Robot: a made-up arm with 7 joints.
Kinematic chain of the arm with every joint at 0, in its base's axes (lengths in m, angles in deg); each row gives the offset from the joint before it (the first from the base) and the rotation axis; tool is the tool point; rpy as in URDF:
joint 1: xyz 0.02 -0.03 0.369 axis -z
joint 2: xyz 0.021 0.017 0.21 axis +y
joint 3: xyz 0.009 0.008 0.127 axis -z
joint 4: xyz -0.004 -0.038 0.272 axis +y
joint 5: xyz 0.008 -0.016 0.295 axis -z
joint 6: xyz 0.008 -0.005 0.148 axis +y
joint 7: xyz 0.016 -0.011 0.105 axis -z
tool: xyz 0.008 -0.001 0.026 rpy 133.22 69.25 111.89
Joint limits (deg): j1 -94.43..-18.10 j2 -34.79..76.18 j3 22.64..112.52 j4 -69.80..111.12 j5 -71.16..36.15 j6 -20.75..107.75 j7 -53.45..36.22
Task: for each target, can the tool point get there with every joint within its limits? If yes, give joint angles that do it. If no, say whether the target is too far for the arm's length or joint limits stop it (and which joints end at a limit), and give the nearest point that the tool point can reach.
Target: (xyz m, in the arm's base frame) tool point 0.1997 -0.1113 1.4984
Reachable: yes | joints -71.75 -3.01 75.33 14.27 -5.28 19.63 -42.40
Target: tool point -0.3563 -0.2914 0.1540
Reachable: no: joint limits stop it (at a limit: joint 1, joint 2, joint 3, joint 4, joint 5, joint 7) | nearest point -0.1650 -0.3846 0.5248 | short by 0.428 m
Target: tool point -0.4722 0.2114 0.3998
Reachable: no: joint limits stop it (at a limit: joint 1, joint 2, joint 3, joint 4, joint 5, joint 6, joint 7) | nearest point -0.5815 0.5474 0.5590 | short by 0.387 m
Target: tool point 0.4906 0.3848 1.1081
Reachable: yes | joints -53.44 50.15 92.50 2.94 -15.81 97.73 -38.36
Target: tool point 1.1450 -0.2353 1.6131
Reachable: no: too far | nearest point 0.7134 -0.0707 1.2359 | short by 0.596 m
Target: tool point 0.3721 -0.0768 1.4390
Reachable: yes | joints -41.97 2.25 46.28 32.21 23.98 0.75 4.18
